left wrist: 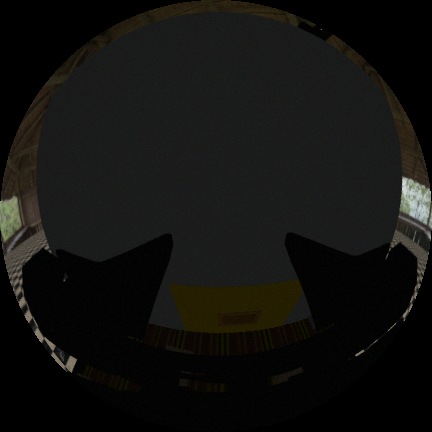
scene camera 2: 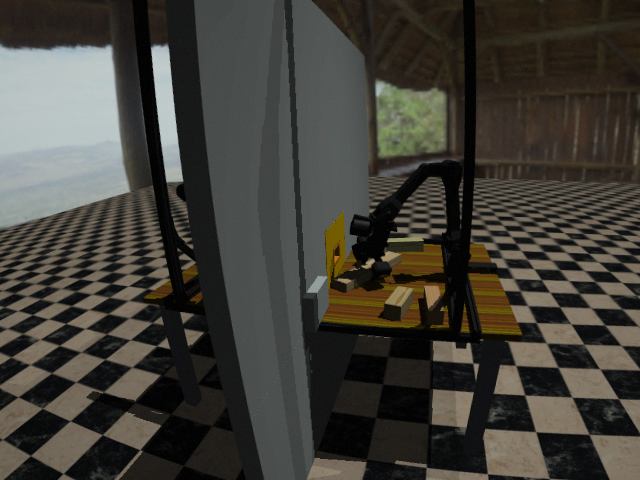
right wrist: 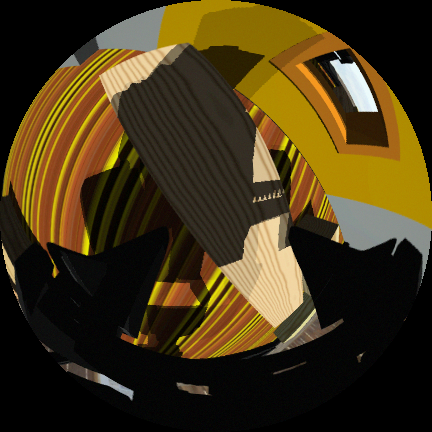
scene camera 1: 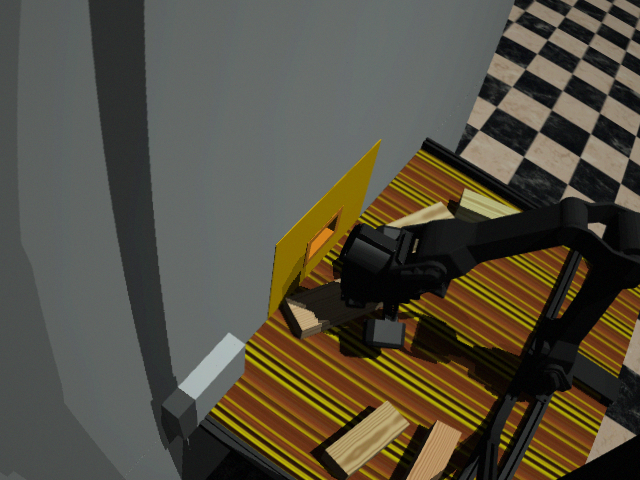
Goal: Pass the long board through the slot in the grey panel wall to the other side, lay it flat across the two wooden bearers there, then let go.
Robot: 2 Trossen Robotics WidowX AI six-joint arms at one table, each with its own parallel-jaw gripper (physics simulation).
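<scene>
The long board lies on the striped table, one end near the wall's yellow patch, partly in shadow. The slot opens through this patch of the grey panel wall. My right gripper is open over the board; its fingers stand apart in the right wrist view. My left gripper is open and empty, facing the wall from its other side. The bearers there cannot be made out.
Two wooden blocks, one beside another, lie near the table's front edge. A pale piece and a yellowish block lie behind the right arm. A light grey bar juts from the wall.
</scene>
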